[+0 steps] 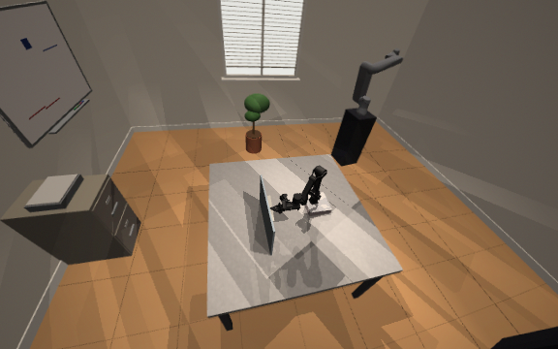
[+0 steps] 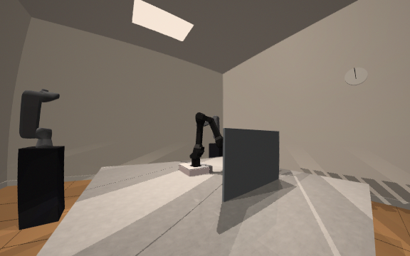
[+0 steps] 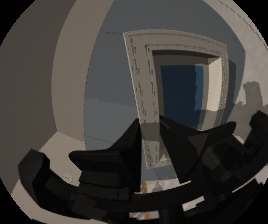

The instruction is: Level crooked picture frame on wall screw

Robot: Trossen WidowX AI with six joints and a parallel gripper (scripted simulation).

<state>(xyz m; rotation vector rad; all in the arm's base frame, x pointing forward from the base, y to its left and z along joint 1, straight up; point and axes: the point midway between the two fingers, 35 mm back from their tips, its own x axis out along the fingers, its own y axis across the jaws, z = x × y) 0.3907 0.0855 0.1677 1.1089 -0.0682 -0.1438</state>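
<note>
The picture frame is 50 mm below my gripper tip and 30 mm to the right of it. Round my gripper tip: grey wall panel: 60 mm below, 10 mm to the right, 10 mm ahead.
</note>
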